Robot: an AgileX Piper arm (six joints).
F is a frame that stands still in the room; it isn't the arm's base.
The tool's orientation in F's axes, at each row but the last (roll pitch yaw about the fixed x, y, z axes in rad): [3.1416, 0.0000, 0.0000]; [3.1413, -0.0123, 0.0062]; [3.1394, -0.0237, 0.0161]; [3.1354, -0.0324, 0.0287]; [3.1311, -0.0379, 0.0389]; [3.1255, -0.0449, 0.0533]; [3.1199, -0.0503, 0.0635]
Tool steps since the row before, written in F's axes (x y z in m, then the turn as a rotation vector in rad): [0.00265, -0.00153, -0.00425, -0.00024, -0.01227, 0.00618]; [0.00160, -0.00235, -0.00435, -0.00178, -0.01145, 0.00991]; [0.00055, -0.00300, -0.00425, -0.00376, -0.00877, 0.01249]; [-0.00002, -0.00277, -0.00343, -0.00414, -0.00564, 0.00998]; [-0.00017, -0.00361, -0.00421, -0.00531, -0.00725, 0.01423]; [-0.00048, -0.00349, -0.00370, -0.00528, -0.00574, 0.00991]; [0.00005, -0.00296, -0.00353, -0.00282, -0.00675, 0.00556]
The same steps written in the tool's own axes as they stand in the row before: [0.00265, 0.00153, 0.00425, -0.00024, 0.01227, -0.00618]; [0.00153, 0.00236, 0.00437, -0.00173, 0.01144, -0.00993]; [0.00040, 0.00300, 0.00427, -0.00360, 0.00874, -0.01256]; [-0.00021, 0.00275, 0.00344, -0.00397, 0.00558, -0.01008]; [-0.00047, 0.00356, 0.00423, -0.00504, 0.00719, -0.01436]; [-0.00083, 0.00340, 0.00372, -0.00513, 0.00561, -0.01006]; [-0.00032, 0.00288, 0.00358, -0.00296, 0.00668, -0.00557]
